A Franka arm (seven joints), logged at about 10 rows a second.
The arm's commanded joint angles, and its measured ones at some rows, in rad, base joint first. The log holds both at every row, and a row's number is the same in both.
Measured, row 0:
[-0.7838 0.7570 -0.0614 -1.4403 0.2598 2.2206 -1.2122]
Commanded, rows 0 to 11:
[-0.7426 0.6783 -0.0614 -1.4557 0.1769 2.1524 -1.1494]
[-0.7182 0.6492 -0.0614 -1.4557 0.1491 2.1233 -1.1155]
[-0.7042 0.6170 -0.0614 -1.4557 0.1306 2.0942 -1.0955]
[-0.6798 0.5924 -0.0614 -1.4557 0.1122 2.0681 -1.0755]
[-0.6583 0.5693 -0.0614 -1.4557 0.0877 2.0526 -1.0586]
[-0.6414 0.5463 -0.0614 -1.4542 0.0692 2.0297 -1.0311]
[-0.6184 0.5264 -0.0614 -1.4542 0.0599 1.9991 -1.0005]
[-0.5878 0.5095 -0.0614 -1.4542 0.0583 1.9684 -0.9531]
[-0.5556 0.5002 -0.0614 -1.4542 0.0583 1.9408 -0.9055]
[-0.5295 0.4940 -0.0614 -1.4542 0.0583 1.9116 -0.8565]
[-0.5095 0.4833 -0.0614 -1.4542 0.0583 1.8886 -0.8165]
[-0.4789 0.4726 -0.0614 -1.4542 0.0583 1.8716 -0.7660]
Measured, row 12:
[-0.5092 0.5074 -0.0581 -1.4372 0.0835 1.9054 -0.8349]
